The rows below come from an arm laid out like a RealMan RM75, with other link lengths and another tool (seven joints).
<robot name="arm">
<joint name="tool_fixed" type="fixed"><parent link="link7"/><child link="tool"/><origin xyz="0.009 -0.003 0.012" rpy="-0.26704 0 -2.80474"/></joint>
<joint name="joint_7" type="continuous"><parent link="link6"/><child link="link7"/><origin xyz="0 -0.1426 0" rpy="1.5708 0 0"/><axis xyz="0 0 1"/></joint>
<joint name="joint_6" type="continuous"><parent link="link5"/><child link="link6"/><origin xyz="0 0 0" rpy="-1.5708 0 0"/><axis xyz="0 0 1"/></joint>
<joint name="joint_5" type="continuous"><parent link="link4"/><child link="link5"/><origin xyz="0 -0.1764 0" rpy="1.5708 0 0"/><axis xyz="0 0 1"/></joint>
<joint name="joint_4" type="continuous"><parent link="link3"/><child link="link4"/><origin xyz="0 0 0" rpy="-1.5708 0 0"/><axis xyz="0 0 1"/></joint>
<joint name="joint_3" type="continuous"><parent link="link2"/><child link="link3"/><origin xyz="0 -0.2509 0" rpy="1.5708 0 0"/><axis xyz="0 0 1"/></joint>
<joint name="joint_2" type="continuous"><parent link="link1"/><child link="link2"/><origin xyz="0 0 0" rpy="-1.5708 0 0"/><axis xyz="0 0 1"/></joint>
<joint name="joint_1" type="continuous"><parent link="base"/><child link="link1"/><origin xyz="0 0 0.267"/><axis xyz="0 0 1"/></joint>
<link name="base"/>
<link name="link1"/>
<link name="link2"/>
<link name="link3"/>
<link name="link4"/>
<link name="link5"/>
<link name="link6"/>
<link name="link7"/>
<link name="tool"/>
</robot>
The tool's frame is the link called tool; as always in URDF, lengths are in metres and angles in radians. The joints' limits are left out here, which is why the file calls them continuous.
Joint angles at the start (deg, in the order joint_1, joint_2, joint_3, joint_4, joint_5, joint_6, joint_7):
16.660, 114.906, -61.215, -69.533, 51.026, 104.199, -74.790
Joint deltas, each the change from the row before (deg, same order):
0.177, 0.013, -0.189, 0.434, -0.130, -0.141, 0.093
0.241, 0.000, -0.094, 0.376, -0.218, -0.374, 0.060
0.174, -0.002, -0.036, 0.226, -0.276, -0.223, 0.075
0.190, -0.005, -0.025, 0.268, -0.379, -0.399, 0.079
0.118, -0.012, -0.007, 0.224, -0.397, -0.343, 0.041
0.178, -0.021, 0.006, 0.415, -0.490, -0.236, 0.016
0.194, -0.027, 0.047, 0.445, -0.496, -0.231, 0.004
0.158, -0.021, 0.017, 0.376, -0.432, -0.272, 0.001
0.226, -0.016, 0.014, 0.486, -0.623, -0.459, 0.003
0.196, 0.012, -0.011, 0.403, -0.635, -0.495, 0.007
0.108, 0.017, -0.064, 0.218, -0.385, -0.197, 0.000
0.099, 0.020, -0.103, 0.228, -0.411, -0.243, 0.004
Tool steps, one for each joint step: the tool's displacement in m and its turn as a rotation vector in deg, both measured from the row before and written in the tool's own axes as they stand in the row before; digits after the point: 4 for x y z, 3 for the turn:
0.0000, -0.0002, 0.0012, 0.148, -0.289, 0.111
0.0007, 0.0008, 0.0010, -0.177, -0.127, 0.078
0.0003, 0.0007, 0.0006, -0.196, -0.187, 0.072
0.0003, 0.0012, 0.0008, -0.379, -0.183, 0.121
-0.0001, 0.0012, 0.0006, -0.379, -0.215, 0.124
-0.0006, 0.0011, 0.0009, -0.239, -0.400, 0.157
-0.0006, 0.0012, 0.0008, -0.238, -0.389, 0.174
-0.0004, 0.0011, 0.0008, -0.263, -0.313, 0.142
-0.0004, 0.0017, 0.0011, -0.454, -0.395, 0.168
-0.0003, 0.0016, 0.0012, -0.508, -0.369, 0.128
-0.0004, 0.0006, 0.0007, -0.216, -0.305, 0.007
-0.0004, 0.0007, 0.0009, -0.250, -0.334, 0.000

